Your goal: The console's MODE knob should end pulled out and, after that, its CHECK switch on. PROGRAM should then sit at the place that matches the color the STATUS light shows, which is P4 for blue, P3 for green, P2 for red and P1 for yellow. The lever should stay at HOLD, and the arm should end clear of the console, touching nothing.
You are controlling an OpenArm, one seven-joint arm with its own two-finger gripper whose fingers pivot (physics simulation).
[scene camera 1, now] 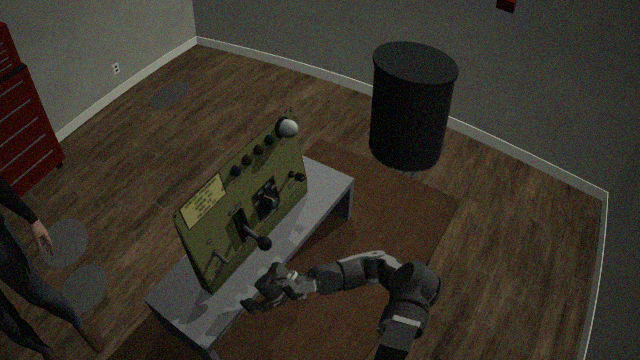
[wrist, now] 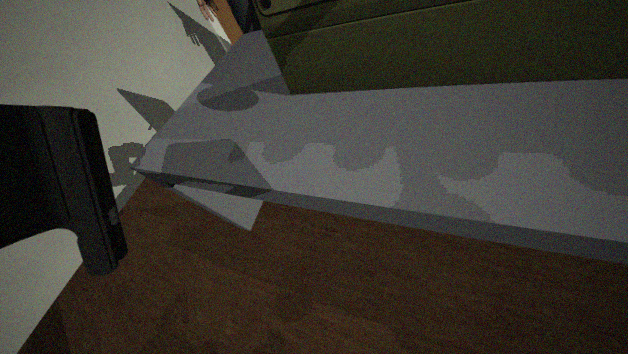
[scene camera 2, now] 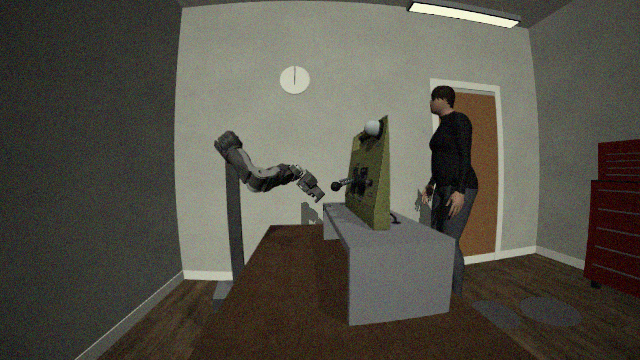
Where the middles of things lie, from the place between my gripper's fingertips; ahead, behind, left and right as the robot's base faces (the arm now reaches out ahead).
Labels:
Now: hand 11 cm short of the console [scene camera 1: 209, 221], 19 cm to the left of it and 10 cm below it.

